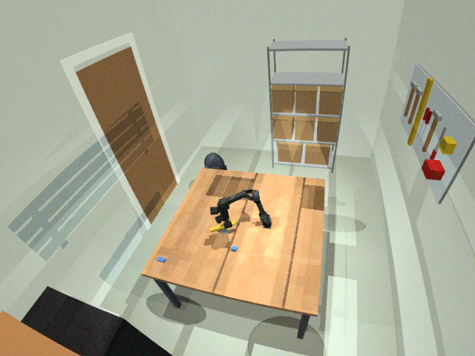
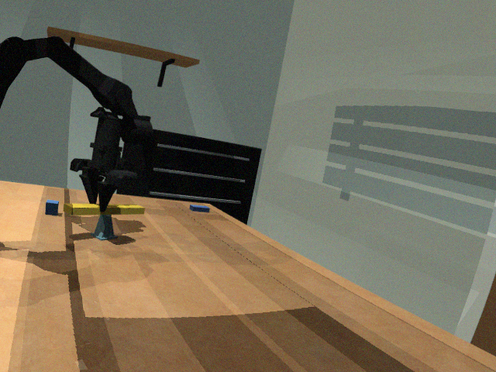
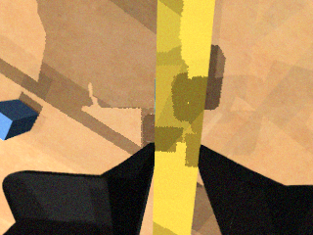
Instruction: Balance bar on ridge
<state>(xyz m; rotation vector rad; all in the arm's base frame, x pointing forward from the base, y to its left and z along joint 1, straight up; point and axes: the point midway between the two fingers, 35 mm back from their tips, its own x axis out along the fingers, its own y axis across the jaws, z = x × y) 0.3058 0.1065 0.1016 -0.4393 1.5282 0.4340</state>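
The bar is 20 mm ahead of my gripper tip and 20 mm to the left of it. Also, from my gripper tip: blue cube: 110 mm behind, 180 mm to the left, 50 mm below; then flat blue block: 430 mm ahead, 390 mm to the left, 60 mm below.
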